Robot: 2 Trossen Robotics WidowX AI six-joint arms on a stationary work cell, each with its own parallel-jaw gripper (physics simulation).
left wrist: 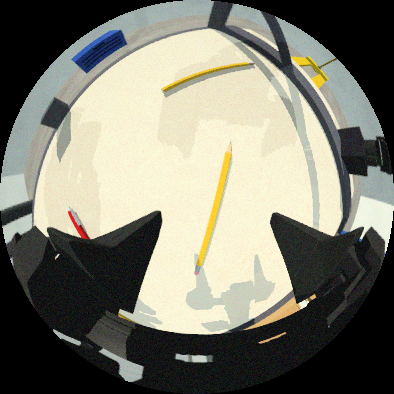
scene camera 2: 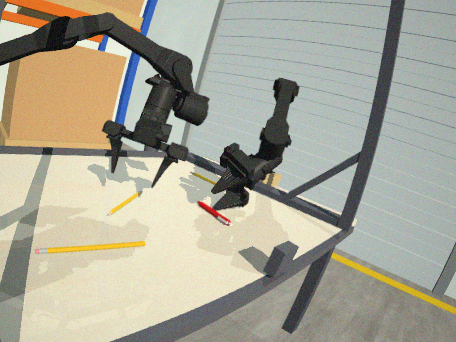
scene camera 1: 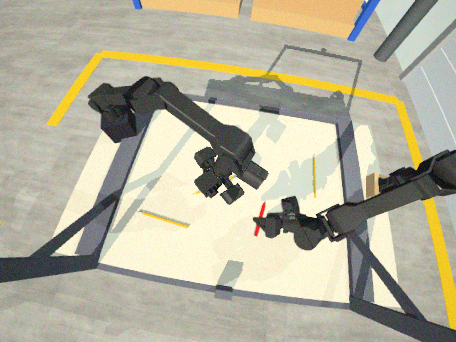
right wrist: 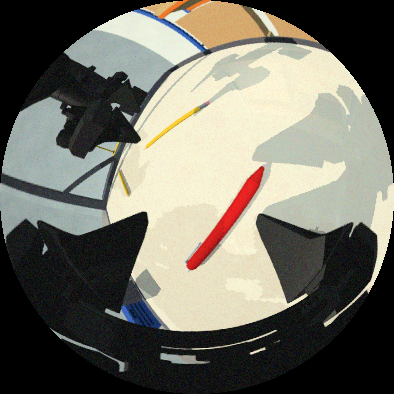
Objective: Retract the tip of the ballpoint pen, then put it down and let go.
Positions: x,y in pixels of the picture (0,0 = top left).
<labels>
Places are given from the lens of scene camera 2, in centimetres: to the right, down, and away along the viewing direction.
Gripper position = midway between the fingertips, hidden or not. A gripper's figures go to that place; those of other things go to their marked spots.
my left gripper (scene camera 2: 131,180): -20, 2, 59
my right gripper (scene camera 2: 212,201): -4, 7, 69
</labels>
